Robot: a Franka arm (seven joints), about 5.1 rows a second.
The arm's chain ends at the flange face. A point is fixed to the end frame.
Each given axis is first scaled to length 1.
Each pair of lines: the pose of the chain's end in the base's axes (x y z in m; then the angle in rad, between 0 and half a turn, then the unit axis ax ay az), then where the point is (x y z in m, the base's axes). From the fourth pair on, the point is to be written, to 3 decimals.
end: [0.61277, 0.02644, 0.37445, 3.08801, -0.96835, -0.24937, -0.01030]
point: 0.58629 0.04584 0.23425
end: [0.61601, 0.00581, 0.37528, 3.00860, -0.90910, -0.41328, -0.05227]
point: 0.59200 0.03025 0.23543
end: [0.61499, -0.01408, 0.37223, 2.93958, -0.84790, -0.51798, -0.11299]
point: 0.59817 0.02096 0.23358
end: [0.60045, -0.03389, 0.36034, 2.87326, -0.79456, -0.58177, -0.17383]
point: 0.590 0.015 0.225
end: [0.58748, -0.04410, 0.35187, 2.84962, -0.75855, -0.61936, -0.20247]
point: 0.579 0.010 0.219
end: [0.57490, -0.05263, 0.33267, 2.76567, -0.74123, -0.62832, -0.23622]
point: 0.565 0.015 0.206
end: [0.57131, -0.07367, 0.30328, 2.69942, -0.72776, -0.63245, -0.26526]
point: 0.560 0.004 0.183
